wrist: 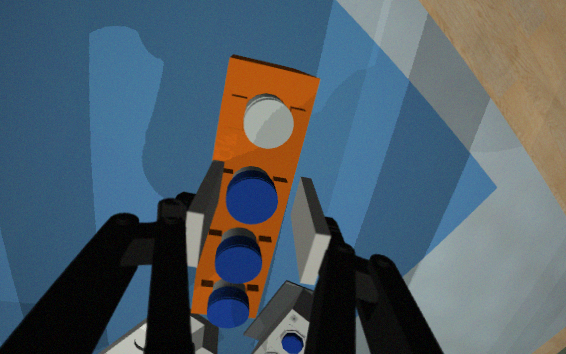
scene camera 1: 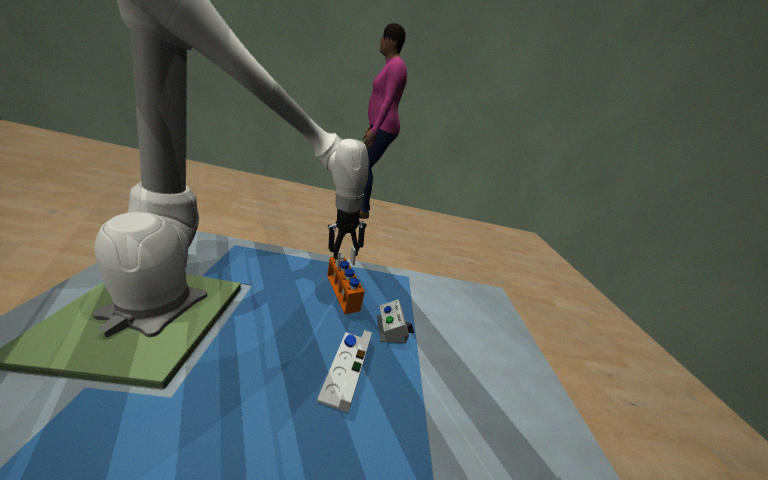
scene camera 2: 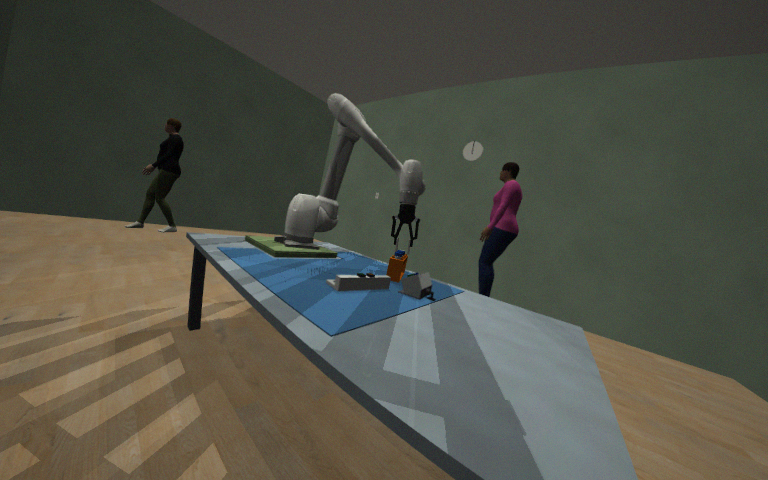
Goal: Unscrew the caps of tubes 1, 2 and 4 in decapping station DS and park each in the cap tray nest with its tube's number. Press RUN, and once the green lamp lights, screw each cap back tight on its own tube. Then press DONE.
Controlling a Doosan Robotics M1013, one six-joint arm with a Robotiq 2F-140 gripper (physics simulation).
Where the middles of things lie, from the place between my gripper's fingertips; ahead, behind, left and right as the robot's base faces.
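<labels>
I am looking at where my hand is: 7 cm above the grey button box (scene camera 1: 398, 331), and at the same time 25 cm short of the box and 12 cm to the left of it.
</labels>
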